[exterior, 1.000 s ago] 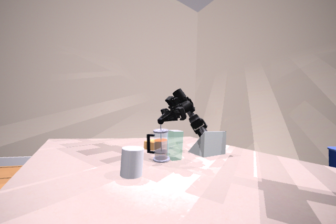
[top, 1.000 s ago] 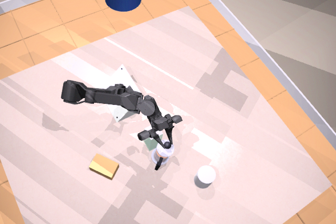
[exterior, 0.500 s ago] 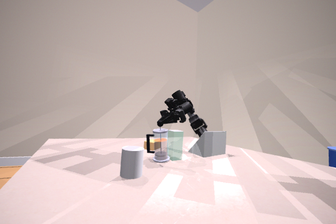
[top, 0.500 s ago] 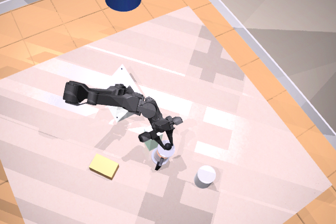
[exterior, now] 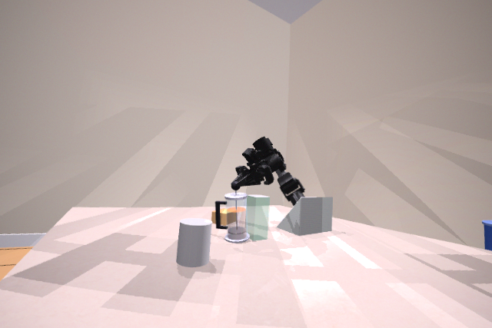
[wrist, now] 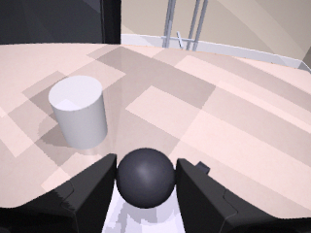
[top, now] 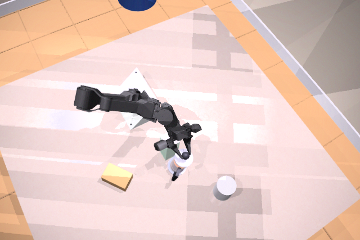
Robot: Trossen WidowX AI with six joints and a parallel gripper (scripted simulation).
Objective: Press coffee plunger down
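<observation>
My gripper tip is now 1 cm past the coffee press, 2 cm to the left of it and 9 cm above it. Also, from my gripper tip: green block 11 cm behind, 1 cm to the right, 11 cm below.
</observation>
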